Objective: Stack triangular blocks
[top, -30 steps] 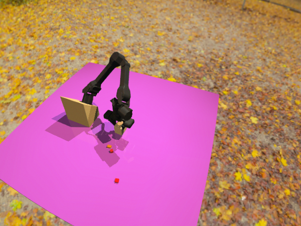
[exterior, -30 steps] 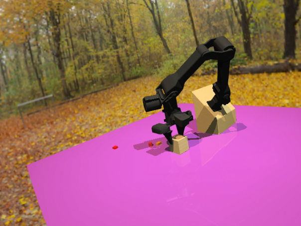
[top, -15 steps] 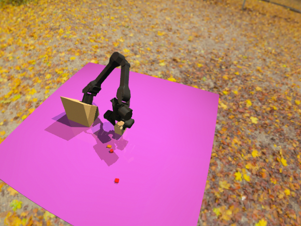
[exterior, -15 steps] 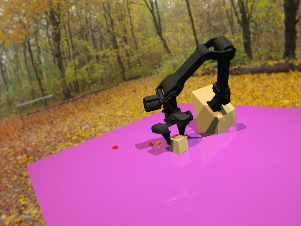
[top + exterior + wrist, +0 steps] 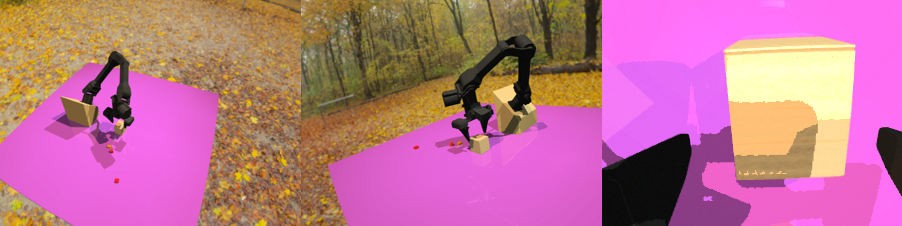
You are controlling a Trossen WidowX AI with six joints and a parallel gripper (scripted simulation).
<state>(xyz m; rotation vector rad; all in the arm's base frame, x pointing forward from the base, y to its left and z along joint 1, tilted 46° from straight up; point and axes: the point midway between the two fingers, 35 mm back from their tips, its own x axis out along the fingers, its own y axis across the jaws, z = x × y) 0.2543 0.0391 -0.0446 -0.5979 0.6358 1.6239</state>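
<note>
My gripper tip is 1 cm to the left of the triangular block and 2 cm above it. The rest, counted from my gripper tip: tan wooden square block: 3 cm to the left, 5 cm below; orange piece: 1 cm ahead, 13 cm to the right, 6 cm below.
</note>
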